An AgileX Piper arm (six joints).
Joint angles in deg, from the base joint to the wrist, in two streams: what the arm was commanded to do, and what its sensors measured. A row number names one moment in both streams.
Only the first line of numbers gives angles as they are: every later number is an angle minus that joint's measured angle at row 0.
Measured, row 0:
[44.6, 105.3, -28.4, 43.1, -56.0, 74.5]
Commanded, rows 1 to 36:
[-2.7, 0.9, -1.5, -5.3, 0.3, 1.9]
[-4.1, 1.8, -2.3, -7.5, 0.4, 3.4]
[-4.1, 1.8, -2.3, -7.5, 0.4, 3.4]
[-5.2, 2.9, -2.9, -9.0, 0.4, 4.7]
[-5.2, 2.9, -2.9, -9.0, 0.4, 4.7]
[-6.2, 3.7, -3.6, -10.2, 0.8, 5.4]
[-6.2, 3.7, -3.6, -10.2, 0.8, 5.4]
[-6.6, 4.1, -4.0, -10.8, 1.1, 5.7]
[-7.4, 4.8, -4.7, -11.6, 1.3, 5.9]
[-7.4, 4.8, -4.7, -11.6, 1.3, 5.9]
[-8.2, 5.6, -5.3, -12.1, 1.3, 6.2]
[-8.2, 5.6, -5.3, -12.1, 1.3, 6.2]
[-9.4, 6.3, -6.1, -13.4, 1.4, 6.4]
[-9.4, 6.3, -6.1, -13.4, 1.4, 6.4]
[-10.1, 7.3, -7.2, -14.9, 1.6, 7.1]
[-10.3, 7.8, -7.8, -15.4, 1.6, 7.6]
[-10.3, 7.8, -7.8, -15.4, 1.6, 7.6]
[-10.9, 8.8, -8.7, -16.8, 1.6, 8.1]
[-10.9, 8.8, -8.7, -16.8, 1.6, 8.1]
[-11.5, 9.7, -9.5, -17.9, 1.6, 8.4]
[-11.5, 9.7, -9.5, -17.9, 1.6, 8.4]
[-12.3, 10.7, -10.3, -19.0, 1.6, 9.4]
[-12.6, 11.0, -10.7, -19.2, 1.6, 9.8]
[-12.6, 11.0, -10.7, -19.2, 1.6, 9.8]
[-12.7, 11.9, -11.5, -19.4, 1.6, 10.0]
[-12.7, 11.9, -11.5, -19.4, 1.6, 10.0]
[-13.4, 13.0, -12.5, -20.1, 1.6, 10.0]
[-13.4, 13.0, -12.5, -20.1, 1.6, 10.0]
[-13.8, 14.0, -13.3, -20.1, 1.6, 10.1]
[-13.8, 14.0, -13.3, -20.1, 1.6, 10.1]
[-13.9, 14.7, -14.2, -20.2, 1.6, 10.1]
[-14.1, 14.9, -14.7, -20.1, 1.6, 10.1]
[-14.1, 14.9, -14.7, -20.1, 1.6, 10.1]
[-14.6, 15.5, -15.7, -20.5, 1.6, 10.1]
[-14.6, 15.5, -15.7, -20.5, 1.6, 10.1]
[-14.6, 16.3, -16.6, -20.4, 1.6, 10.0]
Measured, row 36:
[-14.2, 15.7, -15.1, -19.6, 1.5, 10.0]
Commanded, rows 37 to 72:
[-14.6, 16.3, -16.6, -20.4, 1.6, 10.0]
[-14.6, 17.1, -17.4, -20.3, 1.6, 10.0]
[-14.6, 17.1, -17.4, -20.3, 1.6, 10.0]
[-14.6, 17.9, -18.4, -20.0, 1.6, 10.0]
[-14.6, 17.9, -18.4, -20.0, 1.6, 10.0]
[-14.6, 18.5, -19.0, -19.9, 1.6, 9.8]
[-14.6, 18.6, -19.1, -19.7, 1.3, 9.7]
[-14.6, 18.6, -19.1, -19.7, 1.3, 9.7]
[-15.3, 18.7, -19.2, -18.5, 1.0, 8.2]
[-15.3, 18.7, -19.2, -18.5, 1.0, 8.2]
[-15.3, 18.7, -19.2, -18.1, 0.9, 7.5]
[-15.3, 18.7, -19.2, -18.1, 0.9, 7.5]
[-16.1, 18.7, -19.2, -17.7, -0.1, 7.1]
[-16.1, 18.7, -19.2, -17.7, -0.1, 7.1]
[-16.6, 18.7, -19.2, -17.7, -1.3, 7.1]
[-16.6, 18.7, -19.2, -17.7, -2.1, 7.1]
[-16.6, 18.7, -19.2, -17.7, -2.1, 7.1]
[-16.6, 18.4, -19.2, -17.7, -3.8, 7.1]
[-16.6, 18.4, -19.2, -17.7, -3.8, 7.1]
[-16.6, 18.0, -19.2, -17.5, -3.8, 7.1]
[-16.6, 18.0, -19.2, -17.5, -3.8, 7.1]
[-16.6, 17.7, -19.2, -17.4, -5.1, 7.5]
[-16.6, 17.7, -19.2, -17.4, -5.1, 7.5]
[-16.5, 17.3, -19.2, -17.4, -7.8, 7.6]
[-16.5, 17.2, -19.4, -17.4, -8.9, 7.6]
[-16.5, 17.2, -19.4, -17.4, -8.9, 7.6]
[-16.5, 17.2, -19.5, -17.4, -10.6, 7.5]
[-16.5, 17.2, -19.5, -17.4, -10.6, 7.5]
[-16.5, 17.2, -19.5, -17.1, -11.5, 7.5]
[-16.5, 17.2, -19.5, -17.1, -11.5, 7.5]
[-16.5, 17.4, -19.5, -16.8, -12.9, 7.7]
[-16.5, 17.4, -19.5, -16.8, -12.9, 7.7]
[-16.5, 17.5, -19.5, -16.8, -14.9, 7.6]
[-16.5, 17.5, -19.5, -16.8, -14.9, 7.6]
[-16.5, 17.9, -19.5, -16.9, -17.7, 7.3]
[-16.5, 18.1, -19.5, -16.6, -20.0, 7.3]
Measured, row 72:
[-15.4, 18.8, -17.8, -18.3, -2.3, 8.3]
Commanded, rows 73 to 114:
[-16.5, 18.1, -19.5, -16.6, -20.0, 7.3]
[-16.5, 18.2, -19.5, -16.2, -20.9, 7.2]
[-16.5, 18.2, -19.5, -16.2, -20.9, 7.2]
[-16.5, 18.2, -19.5, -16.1, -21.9, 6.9]
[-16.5, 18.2, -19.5, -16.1, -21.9, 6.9]
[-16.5, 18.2, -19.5, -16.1, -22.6, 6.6]
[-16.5, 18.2, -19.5, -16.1, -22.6, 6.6]
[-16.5, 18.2, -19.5, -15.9, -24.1, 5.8]
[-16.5, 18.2, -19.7, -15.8, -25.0, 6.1]
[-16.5, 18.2, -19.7, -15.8, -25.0, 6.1]
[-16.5, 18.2, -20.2, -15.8, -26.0, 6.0]
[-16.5, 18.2, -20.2, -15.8, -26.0, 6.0]
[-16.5, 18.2, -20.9, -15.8, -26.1, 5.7]
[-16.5, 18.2, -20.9, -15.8, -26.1, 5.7]
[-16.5, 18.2, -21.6, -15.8, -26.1, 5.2]
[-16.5, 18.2, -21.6, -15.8, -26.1, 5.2]
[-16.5, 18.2, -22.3, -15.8, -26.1, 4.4]
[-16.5, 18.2, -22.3, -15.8, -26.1, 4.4]
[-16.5, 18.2, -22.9, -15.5, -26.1, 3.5]
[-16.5, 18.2, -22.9, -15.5, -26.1, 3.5]
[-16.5, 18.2, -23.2, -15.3, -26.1, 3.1]
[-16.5, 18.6, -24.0, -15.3, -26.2, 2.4]
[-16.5, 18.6, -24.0, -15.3, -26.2, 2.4]
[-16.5, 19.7, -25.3, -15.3, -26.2, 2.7]
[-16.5, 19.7, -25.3, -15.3, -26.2, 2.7]
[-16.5, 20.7, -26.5, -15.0, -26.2, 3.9]
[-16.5, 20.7, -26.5, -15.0, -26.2, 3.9]
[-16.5, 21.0, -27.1, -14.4, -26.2, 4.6]
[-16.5, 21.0, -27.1, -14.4, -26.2, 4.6]
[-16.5, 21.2, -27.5, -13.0, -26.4, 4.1]
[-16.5, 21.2, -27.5, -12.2, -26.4, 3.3]
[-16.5, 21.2, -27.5, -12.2, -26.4, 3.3]
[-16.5, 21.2, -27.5, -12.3, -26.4, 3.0]
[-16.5, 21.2, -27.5, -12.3, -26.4, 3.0]
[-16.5, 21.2, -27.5, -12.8, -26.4, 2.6]
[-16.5, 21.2, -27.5, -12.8, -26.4, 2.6]
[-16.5, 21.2, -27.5, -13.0, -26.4, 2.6]
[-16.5, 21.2, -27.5, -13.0, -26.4, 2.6]
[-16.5, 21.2, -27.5, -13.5, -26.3, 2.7]
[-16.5, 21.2, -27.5, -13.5, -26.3, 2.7]
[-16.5, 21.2, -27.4, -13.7, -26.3, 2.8]
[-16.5, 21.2, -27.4, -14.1, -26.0, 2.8]
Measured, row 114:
[-14.1, 21.4, -22.3, -11.8, -0.9, 3.4]
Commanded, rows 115 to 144:
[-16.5, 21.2, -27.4, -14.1, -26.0, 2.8]
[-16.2, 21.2, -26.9, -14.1, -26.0, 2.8]
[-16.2, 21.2, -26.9, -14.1, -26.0, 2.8]
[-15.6, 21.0, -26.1, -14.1, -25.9, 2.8]
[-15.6, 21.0, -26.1, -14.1, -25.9, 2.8]
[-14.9, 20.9, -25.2, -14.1, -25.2, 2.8]
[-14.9, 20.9, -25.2, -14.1, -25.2, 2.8]
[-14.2, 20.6, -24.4, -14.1, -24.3, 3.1]
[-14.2, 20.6, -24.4, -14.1, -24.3, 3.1]
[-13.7, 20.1, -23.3, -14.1, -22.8, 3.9]
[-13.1, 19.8, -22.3, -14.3, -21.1, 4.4]
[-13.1, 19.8, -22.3, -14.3, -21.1, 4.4]
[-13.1, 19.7, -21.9, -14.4, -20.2, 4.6]
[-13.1, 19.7, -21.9, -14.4, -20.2, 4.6]
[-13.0, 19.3, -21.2, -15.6, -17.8, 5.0]
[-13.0, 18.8, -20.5, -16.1, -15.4, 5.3]
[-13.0, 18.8, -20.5, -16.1, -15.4, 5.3]
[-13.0, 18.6, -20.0, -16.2, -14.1, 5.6]
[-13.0, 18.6, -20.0, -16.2, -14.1, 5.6]
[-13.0, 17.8, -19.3, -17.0, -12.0, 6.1]
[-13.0, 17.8, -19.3, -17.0, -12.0, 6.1]
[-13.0, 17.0, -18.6, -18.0, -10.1, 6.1]
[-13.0, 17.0, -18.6, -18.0, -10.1, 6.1]
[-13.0, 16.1, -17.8, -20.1, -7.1, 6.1]
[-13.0, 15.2, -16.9, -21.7, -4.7, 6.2]
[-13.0, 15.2, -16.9, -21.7, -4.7, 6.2]
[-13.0, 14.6, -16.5, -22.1, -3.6, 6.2]
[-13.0, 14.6, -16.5, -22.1, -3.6, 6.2]
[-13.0, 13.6, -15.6, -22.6, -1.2, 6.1]
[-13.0, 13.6, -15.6, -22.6, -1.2, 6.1]
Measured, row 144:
[-13.0, 15.8, -16.3, -20.8, -2.8, 5.9]
